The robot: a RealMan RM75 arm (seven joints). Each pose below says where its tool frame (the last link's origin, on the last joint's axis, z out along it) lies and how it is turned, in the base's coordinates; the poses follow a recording.
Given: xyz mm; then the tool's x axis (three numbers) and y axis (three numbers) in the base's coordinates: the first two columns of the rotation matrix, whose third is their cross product.
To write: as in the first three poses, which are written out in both.
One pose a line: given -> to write
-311, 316, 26, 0.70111, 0.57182, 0.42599, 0.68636, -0.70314, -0.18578 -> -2.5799, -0.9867, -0.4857, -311, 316, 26
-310, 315, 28, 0.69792, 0.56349, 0.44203, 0.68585, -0.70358, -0.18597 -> -2.5712, -0.9797, -0.5083, -310, 315, 28
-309, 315, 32, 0.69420, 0.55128, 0.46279, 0.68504, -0.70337, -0.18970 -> -2.5570, -0.9687, -0.5357, -309, 315, 32
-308, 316, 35, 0.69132, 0.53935, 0.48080, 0.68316, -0.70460, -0.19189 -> -2.5462, -0.9573, -0.5608, -308, 316, 35
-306, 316, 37, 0.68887, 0.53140, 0.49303, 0.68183, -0.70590, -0.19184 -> -2.5400, -0.9501, -0.5788, -306, 316, 37
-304, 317, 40, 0.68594, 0.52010, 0.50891, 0.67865, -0.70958, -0.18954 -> -2.5346, -0.9392, -0.6044, -304, 317, 40
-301, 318, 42, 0.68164, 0.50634, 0.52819, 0.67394, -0.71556, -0.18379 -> -2.5307, -0.9258, -0.6378, -301, 318, 42
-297, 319, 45, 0.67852, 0.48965, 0.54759, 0.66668, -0.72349, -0.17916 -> -2.5275, -0.9078, -0.6721, -297, 319, 45
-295, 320, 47, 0.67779, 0.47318, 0.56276, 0.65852, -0.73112, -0.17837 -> -2.5245, -0.8883, -0.6985, -295, 320, 47
